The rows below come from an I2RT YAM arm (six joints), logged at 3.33 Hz.
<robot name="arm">
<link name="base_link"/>
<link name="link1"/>
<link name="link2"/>
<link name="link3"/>
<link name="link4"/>
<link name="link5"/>
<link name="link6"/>
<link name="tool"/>
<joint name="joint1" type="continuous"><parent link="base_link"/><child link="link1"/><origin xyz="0 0 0.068" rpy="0 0 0"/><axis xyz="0 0 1"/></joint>
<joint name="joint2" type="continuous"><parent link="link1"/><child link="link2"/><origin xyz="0.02 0.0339 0.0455" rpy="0 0 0"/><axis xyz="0 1 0"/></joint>
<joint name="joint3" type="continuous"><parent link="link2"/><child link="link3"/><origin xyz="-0.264 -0.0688 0" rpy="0 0 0"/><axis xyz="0 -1 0"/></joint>
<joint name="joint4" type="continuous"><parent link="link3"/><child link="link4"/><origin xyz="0.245 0.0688 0.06" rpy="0 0 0"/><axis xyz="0 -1 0"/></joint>
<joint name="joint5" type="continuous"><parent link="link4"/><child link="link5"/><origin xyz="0.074 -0.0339 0.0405" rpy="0 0 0"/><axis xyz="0 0 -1"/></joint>
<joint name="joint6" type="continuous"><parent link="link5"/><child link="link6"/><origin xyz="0.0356 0 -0.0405" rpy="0 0 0"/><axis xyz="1 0 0"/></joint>
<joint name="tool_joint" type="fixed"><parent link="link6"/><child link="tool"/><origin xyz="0 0 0" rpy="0 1.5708 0"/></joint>
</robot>
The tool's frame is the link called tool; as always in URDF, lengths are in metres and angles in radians. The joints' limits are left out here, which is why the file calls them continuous.
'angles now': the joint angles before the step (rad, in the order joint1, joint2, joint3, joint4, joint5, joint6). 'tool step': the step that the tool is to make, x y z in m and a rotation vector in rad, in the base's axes. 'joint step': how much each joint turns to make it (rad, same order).
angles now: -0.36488 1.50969 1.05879 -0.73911 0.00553 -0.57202
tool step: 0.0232 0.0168 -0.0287 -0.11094 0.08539 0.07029
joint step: 0.09311 0.10906 -0.00399 0.06840 0.13162 -0.02515
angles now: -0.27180 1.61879 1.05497 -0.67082 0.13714 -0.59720
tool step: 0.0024 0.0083 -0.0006 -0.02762 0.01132 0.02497
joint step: 0.03149 0.00249 -0.00001 -0.00091 0.03009 -0.00359
